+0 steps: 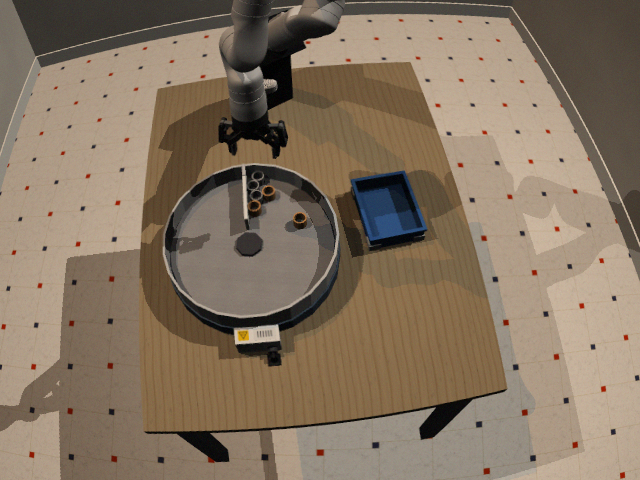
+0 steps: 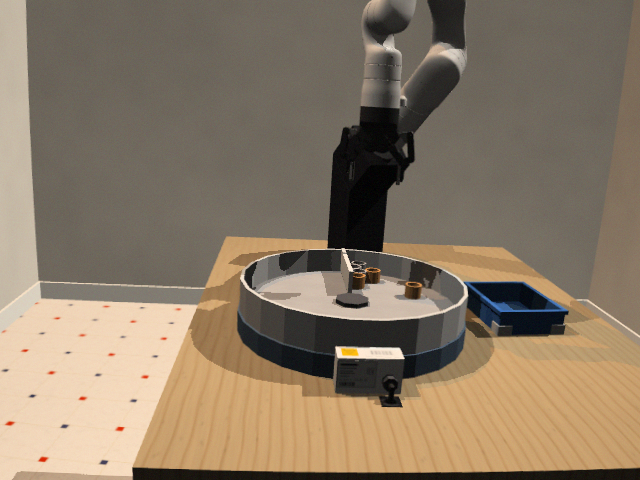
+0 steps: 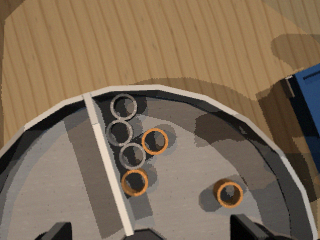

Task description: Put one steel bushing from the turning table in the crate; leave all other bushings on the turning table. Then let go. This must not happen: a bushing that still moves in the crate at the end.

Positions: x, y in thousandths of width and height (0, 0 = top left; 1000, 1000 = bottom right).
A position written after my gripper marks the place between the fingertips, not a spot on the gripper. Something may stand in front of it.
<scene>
I see my gripper (image 2: 585, 380), a blue crate (image 1: 610, 428) and a round turning table (image 1: 338, 545).
My gripper is seen too in image 1 (image 1: 398, 322). The blue crate shows as well in image 2 (image 2: 820, 649). The round turning table shows as well in image 2 (image 2: 504, 609) and in image 3 (image 3: 633, 623).
</scene>
